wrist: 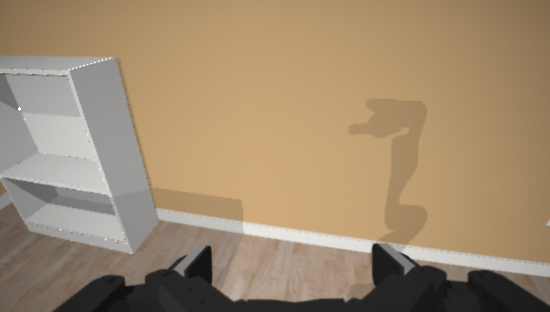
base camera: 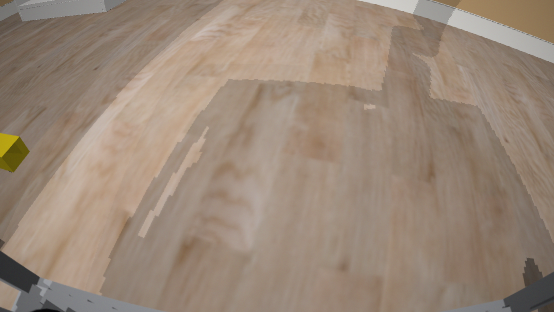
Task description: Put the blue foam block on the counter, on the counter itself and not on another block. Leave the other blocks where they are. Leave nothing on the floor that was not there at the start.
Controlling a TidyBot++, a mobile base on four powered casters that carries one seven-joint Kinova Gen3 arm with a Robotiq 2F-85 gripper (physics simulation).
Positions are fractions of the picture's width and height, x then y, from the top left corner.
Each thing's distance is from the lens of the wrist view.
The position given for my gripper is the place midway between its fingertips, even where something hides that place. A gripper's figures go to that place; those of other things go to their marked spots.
my gripper (wrist: 0.53,0.84): 16 cm
white bookshelf (wrist: 0.13,0.34): 194 cm
